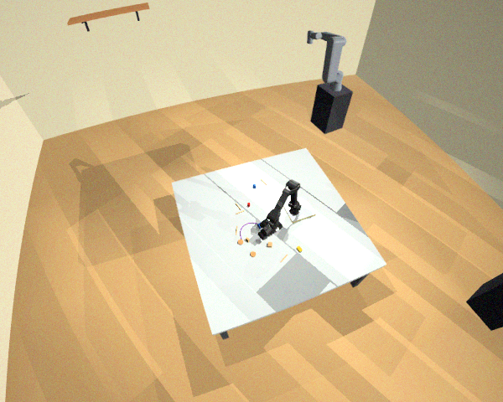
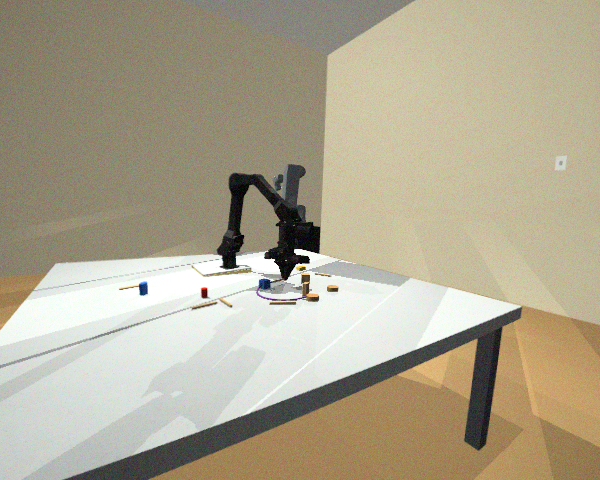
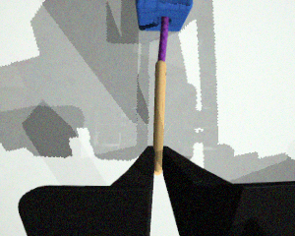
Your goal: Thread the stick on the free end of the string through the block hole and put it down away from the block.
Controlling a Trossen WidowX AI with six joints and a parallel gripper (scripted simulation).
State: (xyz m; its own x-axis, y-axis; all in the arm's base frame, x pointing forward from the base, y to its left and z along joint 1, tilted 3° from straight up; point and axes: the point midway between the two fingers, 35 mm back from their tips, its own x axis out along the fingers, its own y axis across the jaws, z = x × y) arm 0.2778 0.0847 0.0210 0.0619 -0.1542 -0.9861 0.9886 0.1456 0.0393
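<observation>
Right now the thin wooden stick is 40 mm to the right of my gripper tip, 10 mm ahead of it and 10 mm above it. The rest, counted from my gripper tip: blue block: 100 mm to the right, 10 mm ahead, 10 mm above; then round wooden button: 210 mm ahead, 50 mm to the right; then yellow piece: 200 mm to the left, 140 mm behind.
</observation>
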